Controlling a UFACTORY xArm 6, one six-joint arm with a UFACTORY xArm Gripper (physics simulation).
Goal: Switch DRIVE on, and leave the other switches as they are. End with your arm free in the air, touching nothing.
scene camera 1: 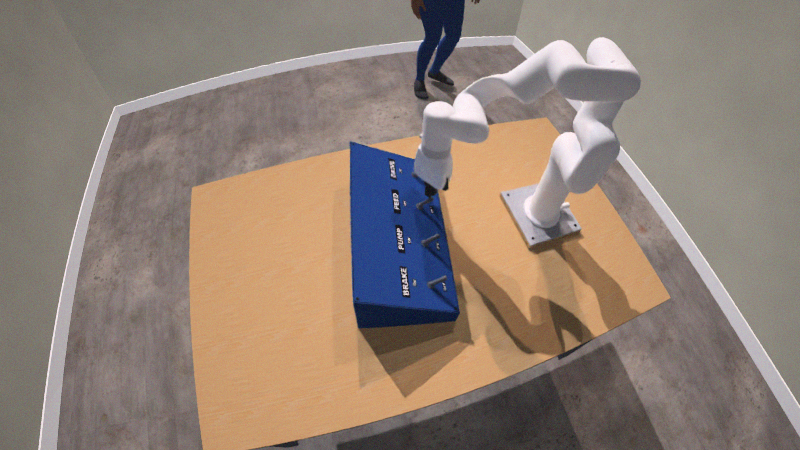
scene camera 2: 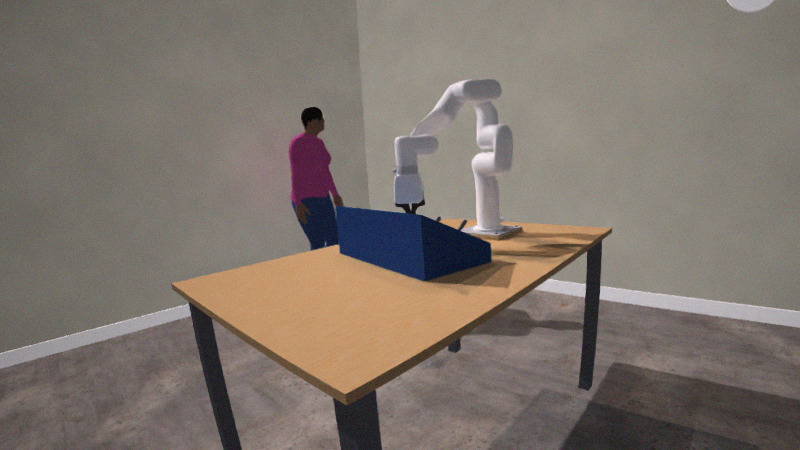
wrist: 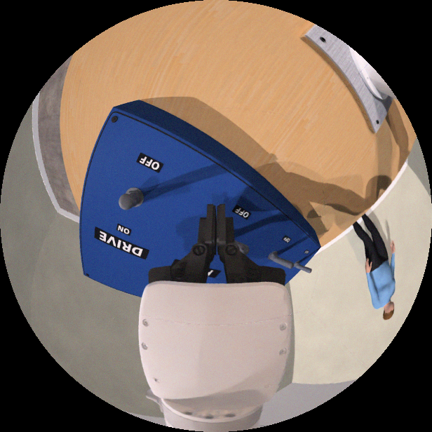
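Seen in the pictures: gripper, fingertip midpoint: (scene camera 1: 430, 193); arm's base, link origin: (scene camera 1: 541, 211) (scene camera 2: 488, 229).
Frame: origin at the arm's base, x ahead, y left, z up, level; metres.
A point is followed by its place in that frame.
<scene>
The blue sloped switch panel (scene camera 1: 372, 235) {x 0.557, y 0.046, z 0.131 m} (scene camera 2: 380, 237) {x 0.604, y 0.018, z 0.073 m} (wrist: 102, 160) stands on the table. The DRIVE lever (wrist: 131, 198) rises between its OFF and ON labels in the wrist view; its tilt is hard to tell there, and my gripper hides it in scene camera 1. The FEED lever (scene camera 1: 424, 204) {x 0.392, y -0.049, z 0.087 m} (wrist: 243, 248), PUMP lever (scene camera 1: 430, 241) {x 0.411, y 0.070, z 0.087 m} (wrist: 281, 259) and BRAKE lever (scene camera 1: 436, 282) {x 0.432, y 0.186, z 0.089 m} (wrist: 303, 267) lean to OFF. My gripper (scene camera 1: 429, 193) {x 0.361, y -0.089, z 0.076 m} (scene camera 2: 412, 211) {x 0.361, y -0.089, z 0.076 m} (wrist: 216, 213) is shut and empty, pointing down over the panel between DRIVE and FEED, close to FEED. Contact cannot be made out.
The wooden table (scene camera 1: 268, 268) {x 0.856, y -0.009, z -0.021 m} (scene camera 2: 313, 319) {x 0.968, y 0.209, z -0.021 m} (wrist: 200, 50) carries the panel and the arm's metal base plate (scene camera 1: 517, 204) {x 0.070, y -0.046, z 0.000 m} (wrist: 345, 75). One person (scene camera 1: 441, 33) (scene camera 2: 309, 165) stands beyond the table. Another person in light blue (wrist: 381, 285) shows in the wrist view.
</scene>
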